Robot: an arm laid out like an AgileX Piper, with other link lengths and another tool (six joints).
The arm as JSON. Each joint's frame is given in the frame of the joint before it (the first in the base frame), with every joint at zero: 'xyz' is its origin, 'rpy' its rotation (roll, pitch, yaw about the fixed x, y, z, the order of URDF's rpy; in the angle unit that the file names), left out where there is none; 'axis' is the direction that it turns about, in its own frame. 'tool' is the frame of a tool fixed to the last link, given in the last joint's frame.
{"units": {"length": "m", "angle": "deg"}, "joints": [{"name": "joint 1", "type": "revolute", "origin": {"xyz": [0.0, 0.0, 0.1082]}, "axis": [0.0, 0.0, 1.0]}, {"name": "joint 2", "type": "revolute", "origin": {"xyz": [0.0, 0.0, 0.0], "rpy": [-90.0, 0.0, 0.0]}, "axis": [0.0, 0.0, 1.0]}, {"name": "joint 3", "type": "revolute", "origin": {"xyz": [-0.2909, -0.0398, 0.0]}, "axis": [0.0, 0.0, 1.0]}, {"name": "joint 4", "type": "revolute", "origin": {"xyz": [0.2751, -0.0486, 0.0], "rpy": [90.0, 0.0, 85.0]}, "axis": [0.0, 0.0, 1.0]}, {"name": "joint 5", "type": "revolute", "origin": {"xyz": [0.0, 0.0, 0.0], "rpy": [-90.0, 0.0, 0.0]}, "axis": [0.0, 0.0, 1.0]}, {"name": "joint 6", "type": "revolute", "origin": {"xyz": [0.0, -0.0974, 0.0], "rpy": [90.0, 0.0, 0.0]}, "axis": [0.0, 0.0, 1.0]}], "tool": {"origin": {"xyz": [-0.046, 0.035, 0.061], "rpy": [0.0, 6.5, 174.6]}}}
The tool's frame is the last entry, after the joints.
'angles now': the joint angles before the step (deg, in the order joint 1, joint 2, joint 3, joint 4, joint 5, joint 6). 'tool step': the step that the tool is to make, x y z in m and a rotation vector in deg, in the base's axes. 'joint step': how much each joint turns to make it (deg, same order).
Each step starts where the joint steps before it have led.
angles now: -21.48, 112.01, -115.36, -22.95, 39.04, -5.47
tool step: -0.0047, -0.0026, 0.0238, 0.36, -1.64, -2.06
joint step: 0.11, 0.14, -4.43, -0.60, 3.56, 1.49
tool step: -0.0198, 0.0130, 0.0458, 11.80, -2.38, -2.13
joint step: 0.00, 0.00, -11.21, 9.66, 14.37, 1.55
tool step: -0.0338, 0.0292, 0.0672, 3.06, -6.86, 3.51
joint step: 0.11, -3.82, -6.49, 7.08, 4.87, -1.48
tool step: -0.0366, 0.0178, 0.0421, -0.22, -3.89, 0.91
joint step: 0.01, -5.03, -0.68, 1.61, 1.99, -0.23
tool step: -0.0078, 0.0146, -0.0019, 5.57, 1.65, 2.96
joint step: -0.02, -1.11, 0.05, 5.21, 4.64, 0.55
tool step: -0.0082, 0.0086, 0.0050, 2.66, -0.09, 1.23
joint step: 0.02, -1.11, -0.03, 2.39, 2.00, 0.85
